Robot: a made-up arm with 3 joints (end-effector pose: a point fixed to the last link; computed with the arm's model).
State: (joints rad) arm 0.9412 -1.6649 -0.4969
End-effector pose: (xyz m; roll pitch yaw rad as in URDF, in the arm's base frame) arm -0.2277 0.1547 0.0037 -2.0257 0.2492 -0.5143
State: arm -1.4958 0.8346 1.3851
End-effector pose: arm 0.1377 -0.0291 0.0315 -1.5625 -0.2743 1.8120
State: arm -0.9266 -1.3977 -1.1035
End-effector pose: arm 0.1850 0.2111 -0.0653 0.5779 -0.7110 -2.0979
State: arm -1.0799 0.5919 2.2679
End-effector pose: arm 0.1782 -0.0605 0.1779 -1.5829 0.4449 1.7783
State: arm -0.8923 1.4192 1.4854
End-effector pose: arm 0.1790 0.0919 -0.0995 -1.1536 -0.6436 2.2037
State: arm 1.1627 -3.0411 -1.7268
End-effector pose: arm -0.0058 -0.0745 -0.1720 -2.0100 -0.4666 1.0241
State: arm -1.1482 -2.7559 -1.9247
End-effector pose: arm 0.1596 -0.0312 0.2275 1.8292 0.0348 2.6112
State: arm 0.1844 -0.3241 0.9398
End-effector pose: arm -0.1125 -0.0109 0.1198 -0.3570 0.9122 0.7670
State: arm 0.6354 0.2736 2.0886
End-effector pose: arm 0.0705 -0.1028 -0.1162 0.2508 0.0390 2.0294
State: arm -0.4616 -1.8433 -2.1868
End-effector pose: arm 0.3069 0.1264 0.0239 1.3690 -0.4324 -2.7633
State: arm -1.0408 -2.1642 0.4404
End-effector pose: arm -0.1379 0.2014 -0.0669 -1.6249 -0.8194 -1.0350
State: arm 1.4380 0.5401 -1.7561
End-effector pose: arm 0.1101 0.3324 -0.1569 -1.5789 -0.1358 -2.6960
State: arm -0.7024 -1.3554 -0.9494
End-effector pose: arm 0.1178 0.2183 -0.1260 0.0775 -0.8268 -1.6936
